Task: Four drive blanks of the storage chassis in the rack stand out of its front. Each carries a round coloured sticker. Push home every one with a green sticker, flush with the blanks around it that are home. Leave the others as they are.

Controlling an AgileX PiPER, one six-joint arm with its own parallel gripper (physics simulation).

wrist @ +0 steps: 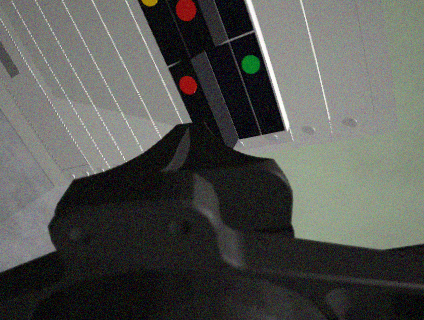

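Observation:
My gripper [193, 142] shows from below in the wrist view, its fingers together and empty. Its tips overlap the lower end of the black blank with the lower red sticker [188, 85]; contact cannot be told. That blank shows a grey side face [215, 95] on its right, so it stands out. The blank with the upper red sticker [186, 10] also shows a grey side face [212, 22]. A blank with a green sticker [250, 64] is at the right of the bay and looks level with the dark blank beside it. A yellow sticker [149, 2] is cut by the top edge.
A bright white edge [270, 70] bounds the blanks on the right. Grey panels with thin white lines lie to the left [107, 60] and right [345, 60] of them. Small round studs [349, 122] sit on the right panel, with a pale green surface [350, 195] beyond.

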